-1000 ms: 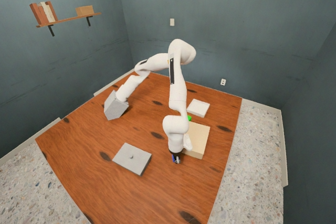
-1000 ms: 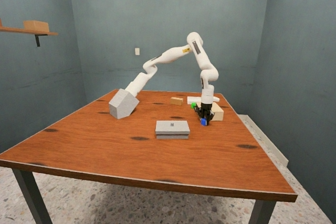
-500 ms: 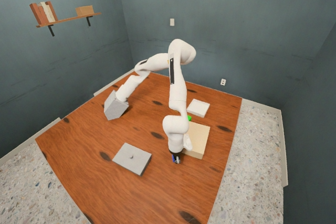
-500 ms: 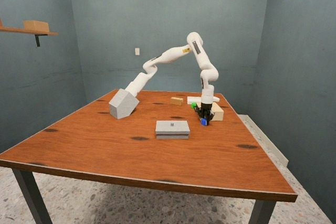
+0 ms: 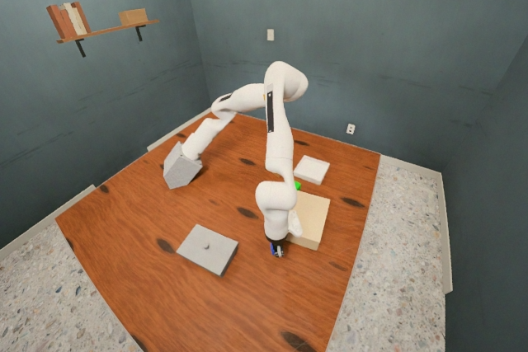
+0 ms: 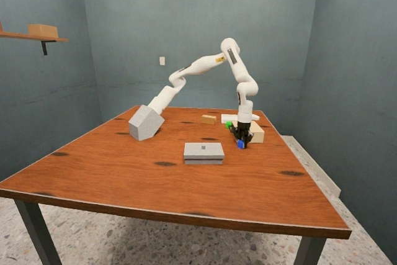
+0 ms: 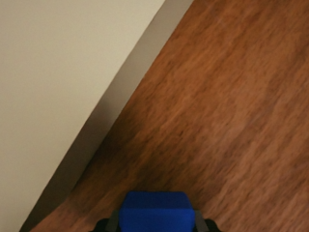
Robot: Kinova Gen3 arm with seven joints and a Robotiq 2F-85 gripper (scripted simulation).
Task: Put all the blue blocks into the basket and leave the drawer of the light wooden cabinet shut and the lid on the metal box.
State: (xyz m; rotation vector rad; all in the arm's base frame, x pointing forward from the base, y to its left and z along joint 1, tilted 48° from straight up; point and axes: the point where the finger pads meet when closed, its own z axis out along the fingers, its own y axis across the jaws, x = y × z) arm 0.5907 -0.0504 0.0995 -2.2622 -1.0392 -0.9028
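Right now my hand is 420 mm to the right of the white basket, 180 mm past it and 10 mm above it. The rest, counted from my hand: light wooden cabinet (160 mm to the left, 20 mm behind, 10 mm above); metal lid (200 mm to the right, 150 mm behind, 30 mm above); grey metal box (200 mm to the right, 150 mm behind).
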